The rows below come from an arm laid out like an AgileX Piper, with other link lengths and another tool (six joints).
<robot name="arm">
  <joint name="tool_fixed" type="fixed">
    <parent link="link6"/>
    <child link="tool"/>
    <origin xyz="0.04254 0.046 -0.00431" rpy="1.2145 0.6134 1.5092"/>
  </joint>
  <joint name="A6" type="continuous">
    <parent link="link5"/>
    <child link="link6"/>
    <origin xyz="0.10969 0 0.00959" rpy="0 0 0"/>
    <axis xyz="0.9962 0 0.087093"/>
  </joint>
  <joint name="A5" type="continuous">
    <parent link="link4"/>
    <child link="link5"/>
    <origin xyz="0 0 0" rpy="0 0 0"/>
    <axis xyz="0 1 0"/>
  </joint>
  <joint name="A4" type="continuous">
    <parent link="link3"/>
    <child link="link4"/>
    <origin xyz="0.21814 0 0.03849" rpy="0 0 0"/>
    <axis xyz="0.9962 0 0.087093"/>
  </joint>
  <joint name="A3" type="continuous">
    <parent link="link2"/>
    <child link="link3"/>
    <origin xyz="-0.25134 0 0.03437" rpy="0 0 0"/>
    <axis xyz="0 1 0"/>
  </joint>
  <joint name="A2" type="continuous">
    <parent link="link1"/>
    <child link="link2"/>
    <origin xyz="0 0 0" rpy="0 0 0"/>
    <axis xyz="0 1 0"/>
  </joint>
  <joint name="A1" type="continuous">
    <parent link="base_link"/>
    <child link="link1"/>
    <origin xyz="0 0 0.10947" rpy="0 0 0"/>
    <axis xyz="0 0 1"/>
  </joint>
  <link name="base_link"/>
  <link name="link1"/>
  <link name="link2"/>
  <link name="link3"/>
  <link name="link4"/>
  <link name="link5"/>
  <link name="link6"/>
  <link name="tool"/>
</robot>
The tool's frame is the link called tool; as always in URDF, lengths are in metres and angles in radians. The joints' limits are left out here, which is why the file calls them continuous.
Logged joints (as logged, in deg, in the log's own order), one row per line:
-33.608, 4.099, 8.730, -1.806, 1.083, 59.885
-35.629, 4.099, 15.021, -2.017, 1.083, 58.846
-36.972, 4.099, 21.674, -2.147, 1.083, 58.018
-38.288, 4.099, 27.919, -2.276, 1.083, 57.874
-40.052, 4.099, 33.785, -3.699, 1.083, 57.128
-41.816, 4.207, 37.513, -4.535, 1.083, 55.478
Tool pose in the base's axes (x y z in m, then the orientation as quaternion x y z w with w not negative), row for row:
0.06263, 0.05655, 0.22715, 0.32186, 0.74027, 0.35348, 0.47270
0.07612, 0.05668, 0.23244, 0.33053, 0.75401, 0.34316, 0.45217
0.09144, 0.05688, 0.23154, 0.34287, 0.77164, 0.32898, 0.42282
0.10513, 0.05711, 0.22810, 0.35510, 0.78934, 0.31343, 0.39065
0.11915, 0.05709, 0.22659, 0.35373, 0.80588, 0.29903, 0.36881
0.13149, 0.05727, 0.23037, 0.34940, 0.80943, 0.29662, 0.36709
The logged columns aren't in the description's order. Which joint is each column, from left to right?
Columns, left to right: A3, A4, A2, A6, A1, A5.
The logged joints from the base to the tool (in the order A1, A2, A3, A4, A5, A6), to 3 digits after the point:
1.083, 8.730, -33.608, 4.099, 59.885, -1.806
1.083, 15.021, -35.629, 4.099, 58.846, -2.017
1.083, 21.674, -36.972, 4.099, 58.018, -2.147
1.083, 27.919, -38.288, 4.099, 57.874, -2.276
1.083, 33.785, -40.052, 4.099, 57.128, -3.699
1.083, 37.513, -41.816, 4.207, 55.478, -4.535

